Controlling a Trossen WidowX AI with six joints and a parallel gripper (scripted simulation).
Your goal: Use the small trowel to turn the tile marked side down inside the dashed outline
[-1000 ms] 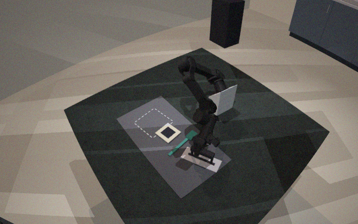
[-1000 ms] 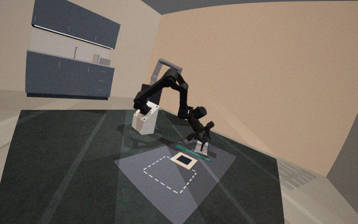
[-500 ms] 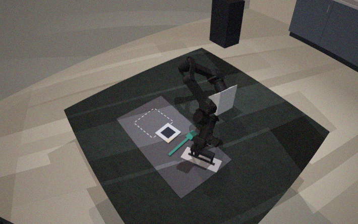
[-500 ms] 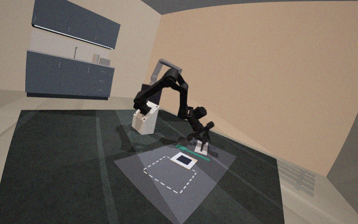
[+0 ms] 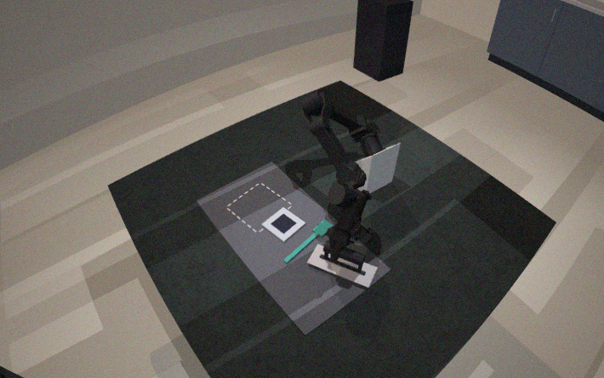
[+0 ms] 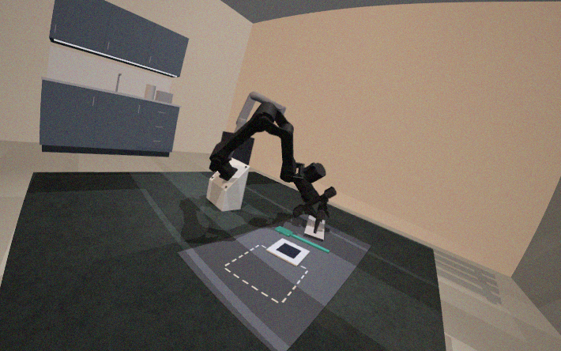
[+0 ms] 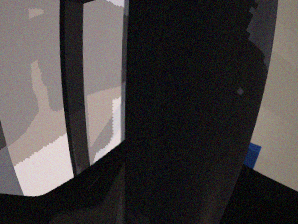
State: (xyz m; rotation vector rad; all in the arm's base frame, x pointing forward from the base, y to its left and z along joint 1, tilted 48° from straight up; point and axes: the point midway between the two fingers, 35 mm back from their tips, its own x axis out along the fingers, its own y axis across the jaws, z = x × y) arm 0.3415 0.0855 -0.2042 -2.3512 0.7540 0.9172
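Right now my gripper tip is 14 cm to the left of the teal flat tool, 6 cm above it and 3 cm past it. The rest, counted from my gripper tip: trowel: 2 cm behind, 1 cm to the right, 1 cm below; then grey mat: 21 cm to the right, 8 cm below, 3 cm ahead; then tile: 24 cm to the right, 6 cm below, 1 cm ahead.
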